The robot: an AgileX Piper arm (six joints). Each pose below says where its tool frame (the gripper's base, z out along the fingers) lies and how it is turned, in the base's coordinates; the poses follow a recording.
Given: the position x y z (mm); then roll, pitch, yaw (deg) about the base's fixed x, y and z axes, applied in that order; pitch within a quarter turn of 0, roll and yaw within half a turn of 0.
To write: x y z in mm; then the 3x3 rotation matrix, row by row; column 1 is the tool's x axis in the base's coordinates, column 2 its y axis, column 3 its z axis. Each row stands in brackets. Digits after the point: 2 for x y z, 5 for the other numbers.
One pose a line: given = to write
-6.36 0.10 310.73 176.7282 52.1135 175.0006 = [-6.36 0.10 310.73], [[-0.61176 0.04213 0.78992], [0.05352 0.99850 -0.01181], [-0.78923 0.03505 -0.61310]]
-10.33 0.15 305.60 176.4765 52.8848 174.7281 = [-10.33 0.15 305.60], [[-0.60087 0.04291 0.79820], [0.05544 0.99839 -0.01193], [-0.79742 0.03708 -0.60228]]
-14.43 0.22 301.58 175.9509 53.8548 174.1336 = [-14.43 0.22 301.58], [[-0.58674 0.04523 0.80851], [0.06029 0.99811 -0.01209], [-0.80752 0.04165 -0.58836]]
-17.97 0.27 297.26 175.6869 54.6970 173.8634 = [-17.97 0.27 297.26], [[-0.57459 0.04557 0.81717], [0.06178 0.99802 -0.01222], [-0.81611 0.04346 -0.57626]]
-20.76 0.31 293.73 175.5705 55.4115 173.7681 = [-20.76 0.31 293.73], [[-0.56432 0.04502 0.82432], [0.06162 0.99802 -0.01232], [-0.82325 0.04384 -0.56598]]
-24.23 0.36 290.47 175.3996 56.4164 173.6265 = [-24.23 0.36 290.47], [[-0.54973 0.04425 0.83417], [0.06141 0.99804 -0.01247], [-0.83308 0.04437 -0.55137]]
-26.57 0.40 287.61 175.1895 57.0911 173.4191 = [-26.57 0.40 287.61], [[-0.53973 0.04426 0.84068], [0.06227 0.99798 -0.01257], [-0.83954 0.04556 -0.54139]]
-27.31 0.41 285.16 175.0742 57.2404 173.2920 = [-27.31 0.41 285.16], [[-0.53741 0.04466 0.84214], [0.06321 0.99792 -0.01259], [-0.84095 0.04646 -0.53912]]
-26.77 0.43 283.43 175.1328 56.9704 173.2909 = [-26.77 0.43 283.43], [[-0.54134 0.04576 0.83956], [0.06368 0.99788 -0.01333], [-0.83839 0.04625 -0.54311]]
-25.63 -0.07 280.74 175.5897 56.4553 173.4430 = [-25.63 -0.07 280.74], [[-0.54897 0.05018 0.83433], [0.06310 0.99784 -0.01850], [-0.83345 0.04249 -0.55095]]
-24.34 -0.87 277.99 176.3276 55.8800 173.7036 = [-24.34 -0.87 277.99], [[-0.55754 0.05674 0.82821], [0.06152 0.99774 -0.02694], [-0.82786 0.03593 -0.55978]]
